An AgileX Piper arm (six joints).
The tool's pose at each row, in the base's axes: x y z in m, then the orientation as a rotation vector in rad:
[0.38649 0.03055 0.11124 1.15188 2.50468 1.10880]
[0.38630 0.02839 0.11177 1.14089 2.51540 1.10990]
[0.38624 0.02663 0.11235 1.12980 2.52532 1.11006]
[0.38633 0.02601 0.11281 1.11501 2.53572 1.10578]
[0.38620 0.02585 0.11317 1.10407 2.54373 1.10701]
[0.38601 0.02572 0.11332 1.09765 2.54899 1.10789]
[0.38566 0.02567 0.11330 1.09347 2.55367 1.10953]
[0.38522 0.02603 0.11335 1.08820 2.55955 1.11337]
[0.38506 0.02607 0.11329 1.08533 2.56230 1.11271]
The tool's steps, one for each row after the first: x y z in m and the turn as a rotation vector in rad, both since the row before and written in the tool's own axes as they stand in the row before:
[-0.00133 -0.00066 -0.00166 0.00333 0.00778 -0.00705]
[-0.00111 -0.00040 -0.00143 0.00329 0.00672 -0.00728]
[-0.00043 0.00010 -0.00064 0.00480 0.00448 -0.01062]
[0.00003 0.00010 -0.00040 0.00184 0.00601 -0.00699]
[0.00007 -0.00006 -0.00026 0.00132 0.00405 -0.00403]
[0.00022 -0.00023 -0.00015 0.00108 0.00415 -0.00235]
[0.00057 -0.00005 0.00000 0.00058 0.00620 -0.00263]
[0.00013 -0.00011 0.00000 0.00128 0.00155 -0.00195]

